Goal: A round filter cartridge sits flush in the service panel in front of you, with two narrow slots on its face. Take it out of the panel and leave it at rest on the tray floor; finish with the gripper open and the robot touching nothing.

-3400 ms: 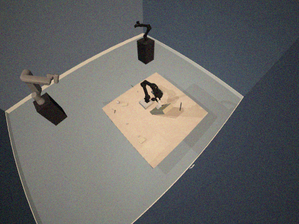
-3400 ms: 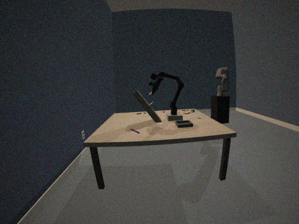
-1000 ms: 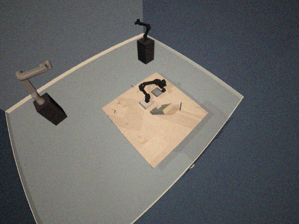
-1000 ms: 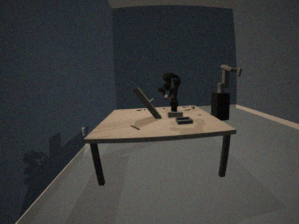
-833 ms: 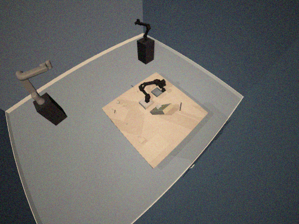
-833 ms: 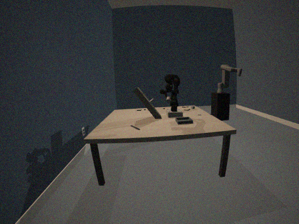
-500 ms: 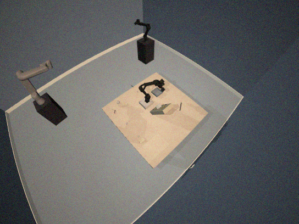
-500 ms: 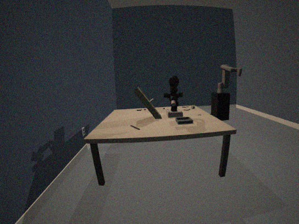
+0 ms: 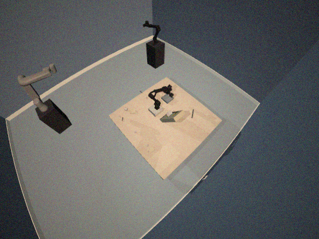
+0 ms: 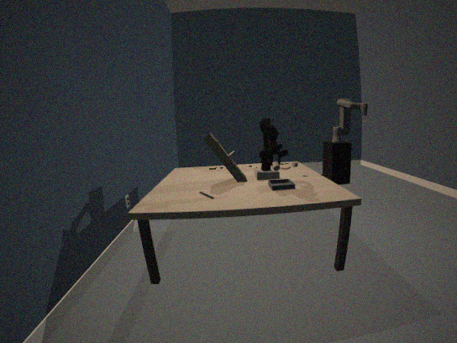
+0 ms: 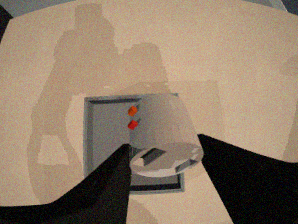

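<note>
Right now my gripper tip is 40 mm past the dark tray and 130 mm above it. From my gripper tip the other things lie so: round grey filter cartridge right at my gripper tip.
</note>
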